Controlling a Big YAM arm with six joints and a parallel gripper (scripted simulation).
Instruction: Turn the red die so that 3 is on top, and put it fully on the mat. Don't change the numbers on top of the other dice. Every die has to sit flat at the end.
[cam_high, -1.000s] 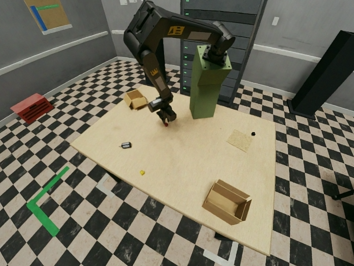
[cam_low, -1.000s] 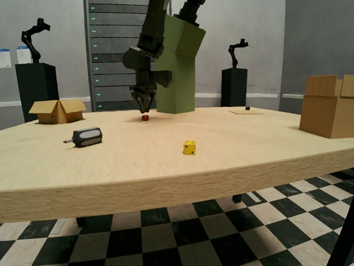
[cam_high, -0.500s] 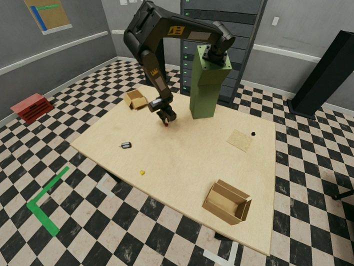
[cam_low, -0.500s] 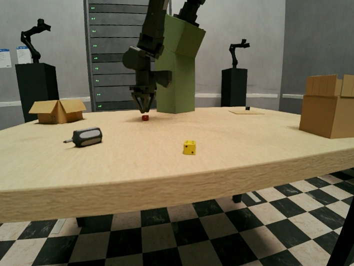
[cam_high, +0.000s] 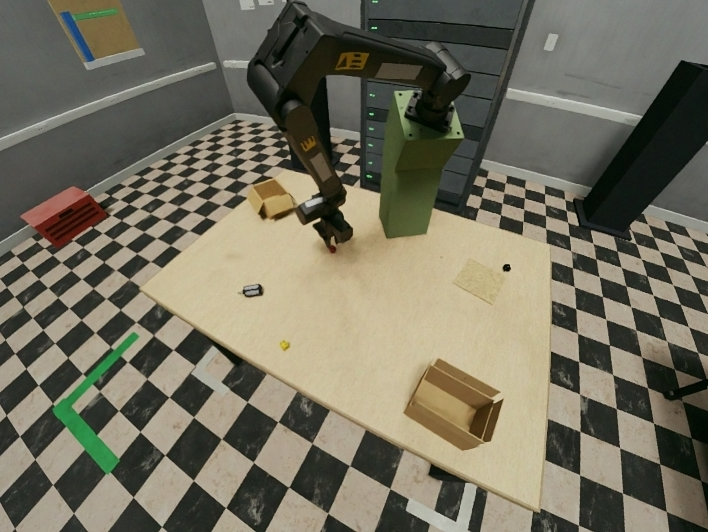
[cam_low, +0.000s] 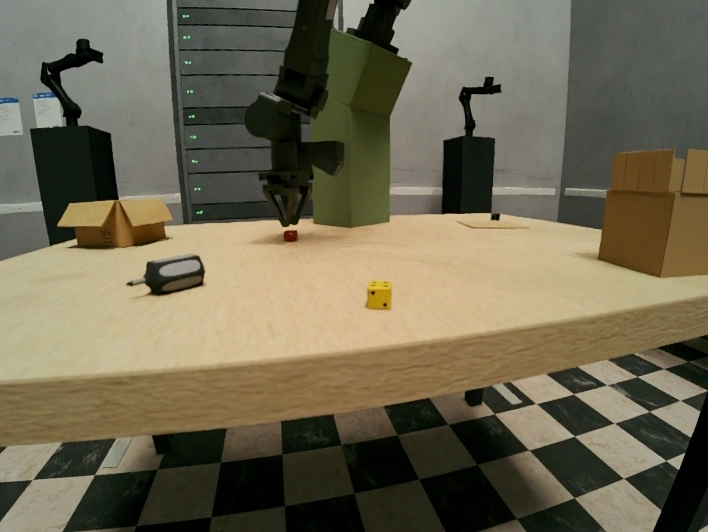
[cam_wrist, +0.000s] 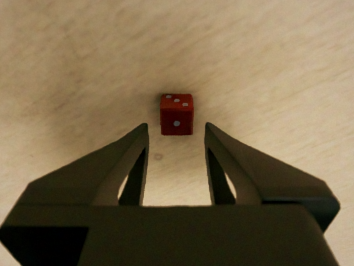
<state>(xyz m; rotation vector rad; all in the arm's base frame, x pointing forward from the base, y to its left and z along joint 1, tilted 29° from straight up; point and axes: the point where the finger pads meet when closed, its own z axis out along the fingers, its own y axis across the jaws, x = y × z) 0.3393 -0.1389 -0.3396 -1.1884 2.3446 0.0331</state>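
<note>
My hand is 30 mm above the red die. The rest, counted from my hand: black-handled tool 280 mm ahead, 160 mm to the right, 20 mm below; then yellow die 380 mm ahead, 50 mm to the left, 30 mm below; then tan mat 510 mm to the left, 80 mm behind, 40 mm below.
</note>
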